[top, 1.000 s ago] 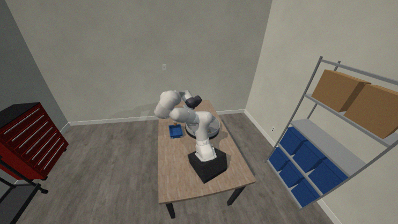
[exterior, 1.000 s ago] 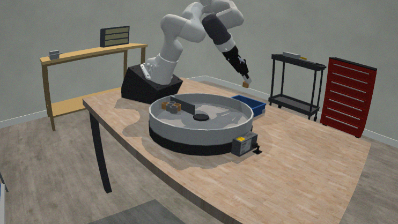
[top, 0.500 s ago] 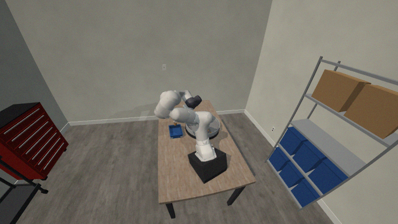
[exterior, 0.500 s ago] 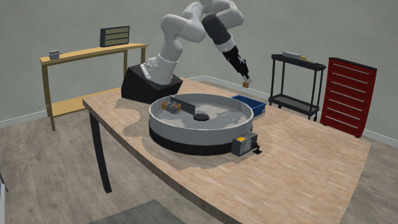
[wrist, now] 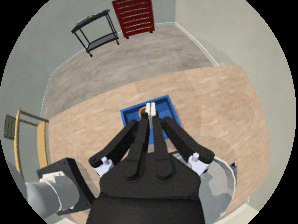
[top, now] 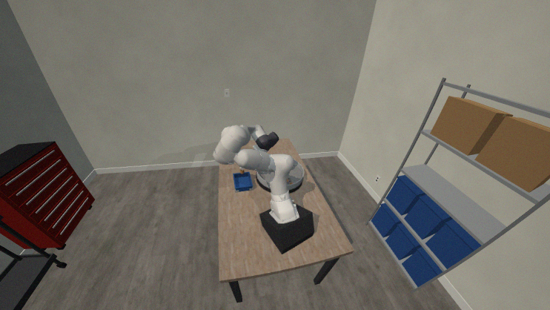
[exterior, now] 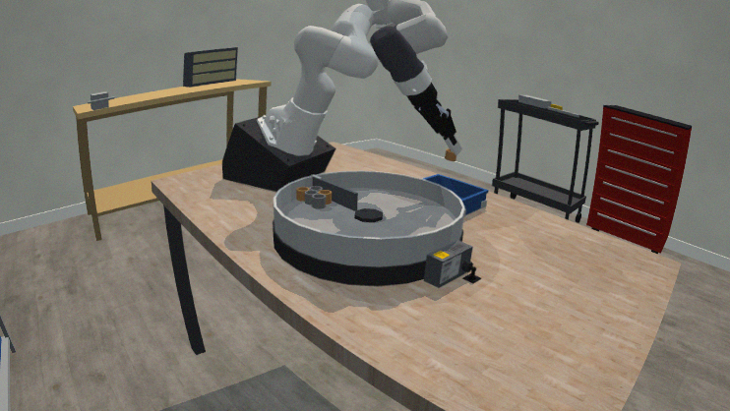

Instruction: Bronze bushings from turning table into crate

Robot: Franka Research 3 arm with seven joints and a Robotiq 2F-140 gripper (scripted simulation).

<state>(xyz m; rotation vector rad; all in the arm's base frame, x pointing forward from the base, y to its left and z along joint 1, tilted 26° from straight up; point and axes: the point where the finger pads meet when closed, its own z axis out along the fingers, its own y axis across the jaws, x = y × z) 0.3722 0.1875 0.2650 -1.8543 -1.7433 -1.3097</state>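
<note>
My gripper is now 10 mm past the blue crate, 10 mm to the right of it and 160 mm above it. Also, from my hand: grey round turning table: 30 mm ahead, 320 mm to the right, 130 mm below; then grey turning table: 50 mm ahead, 320 mm to the right, 130 mm below.
</note>
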